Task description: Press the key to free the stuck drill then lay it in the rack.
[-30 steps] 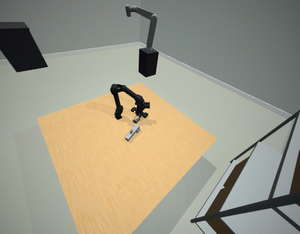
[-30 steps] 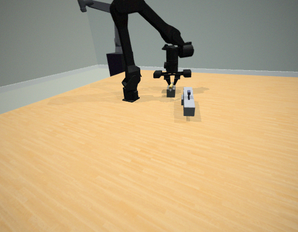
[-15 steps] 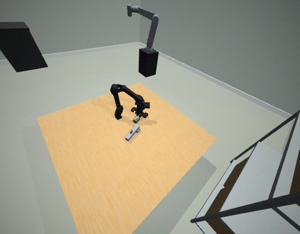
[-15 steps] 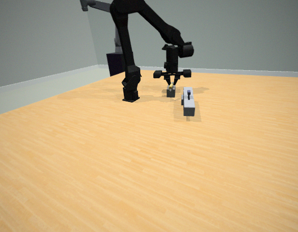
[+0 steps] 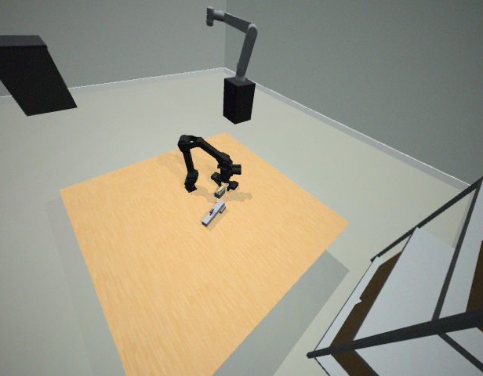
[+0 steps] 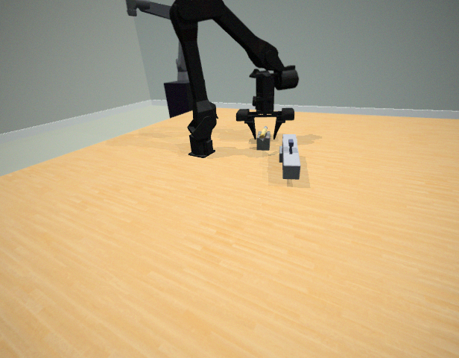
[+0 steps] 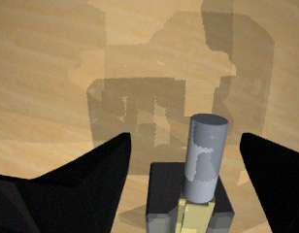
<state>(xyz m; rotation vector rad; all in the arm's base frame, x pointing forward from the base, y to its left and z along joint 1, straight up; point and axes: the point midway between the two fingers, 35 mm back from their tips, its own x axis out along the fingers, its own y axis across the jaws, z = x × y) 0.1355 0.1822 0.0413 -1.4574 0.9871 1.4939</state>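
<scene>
Right now my gripper tip is 40 mm to the left of the drill, 40 mm below it and 10 mm short of it. Round my gripper tip: rack 50 mm to the right, 20 mm ahead, 10 mm above; then dark key 200 mm to the right, 160 mm ahead, 50 mm above; then light grey block 180 mm to the right, 150 mm ahead, 30 mm above.
</scene>
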